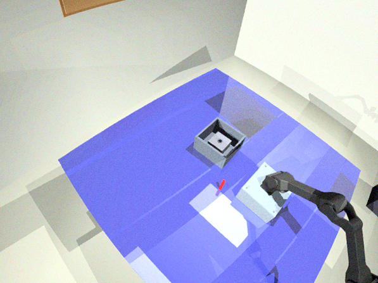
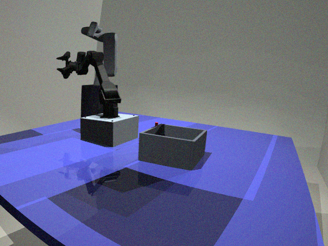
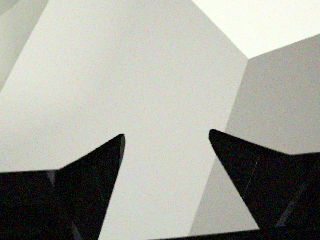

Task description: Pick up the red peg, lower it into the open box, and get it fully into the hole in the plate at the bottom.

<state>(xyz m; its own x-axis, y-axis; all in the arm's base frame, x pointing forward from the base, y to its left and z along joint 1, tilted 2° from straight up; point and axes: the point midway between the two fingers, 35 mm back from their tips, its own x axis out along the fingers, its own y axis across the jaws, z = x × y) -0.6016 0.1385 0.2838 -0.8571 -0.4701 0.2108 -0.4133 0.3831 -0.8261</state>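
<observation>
The red peg lies 810 mm ahead of my gripper tip, 320 mm below it and 10 mm to the left of it. The rest, counted from my gripper tip: pale plate: 980 mm ahead, 320 mm below, 160 mm to the right; then grey box: 980 mm ahead, 340 mm below, 160 mm to the right.
</observation>
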